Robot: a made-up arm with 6 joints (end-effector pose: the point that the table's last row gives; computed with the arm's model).
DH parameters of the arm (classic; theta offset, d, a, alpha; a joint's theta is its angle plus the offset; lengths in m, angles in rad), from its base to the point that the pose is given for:
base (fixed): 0.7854 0 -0.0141 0
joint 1: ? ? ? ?
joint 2: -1.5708 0 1.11 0
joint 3: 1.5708 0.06 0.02 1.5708
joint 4: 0 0.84 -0.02 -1.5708
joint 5: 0 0.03 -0.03 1.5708
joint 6: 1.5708 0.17 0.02 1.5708
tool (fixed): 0 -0.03 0 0
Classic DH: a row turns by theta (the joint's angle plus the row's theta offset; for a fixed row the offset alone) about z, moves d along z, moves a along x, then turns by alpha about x.
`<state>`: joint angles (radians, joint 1 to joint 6).
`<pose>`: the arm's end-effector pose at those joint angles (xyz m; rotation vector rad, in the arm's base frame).
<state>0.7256 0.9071 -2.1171 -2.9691 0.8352 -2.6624</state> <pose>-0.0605 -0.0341 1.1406 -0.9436 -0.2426 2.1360</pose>
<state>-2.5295 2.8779 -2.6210 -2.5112 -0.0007 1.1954</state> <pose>-0.4627 -0.4492 0.0823 1.0701 -1.7285 -1.8192</pose>
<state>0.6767 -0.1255 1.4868 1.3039 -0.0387 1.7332</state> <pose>0.6494 0.5073 1.5071 0.1586 -0.1913 -0.9383</pose>
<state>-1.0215 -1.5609 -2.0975 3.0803 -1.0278 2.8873</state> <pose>-0.4023 0.7202 -0.6842 -0.9636 -0.5163 0.6932</pose>
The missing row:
joint 1: -0.7854 0.2 -0.01 -1.5708
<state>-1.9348 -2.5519 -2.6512 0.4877 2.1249 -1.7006</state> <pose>0.1174 -0.1542 -0.4600 -1.5432 -1.5047 1.0195</pose>
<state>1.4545 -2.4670 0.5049 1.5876 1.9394 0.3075</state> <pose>-0.4002 -1.4446 -1.0079 -0.7428 1.4022 0.9708</pose>
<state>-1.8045 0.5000 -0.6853 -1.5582 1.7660 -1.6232</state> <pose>-0.1998 -0.4287 1.9904 -1.2482 1.2728 0.8599</pose>
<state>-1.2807 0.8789 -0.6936 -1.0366 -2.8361 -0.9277</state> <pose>0.4059 -0.9535 1.5547 -1.1772 -0.2567 -0.0272</pose>
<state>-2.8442 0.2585 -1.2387 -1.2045 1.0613 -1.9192</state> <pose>0.3893 0.1553 1.8820 0.2414 2.3078 0.6728</pose>
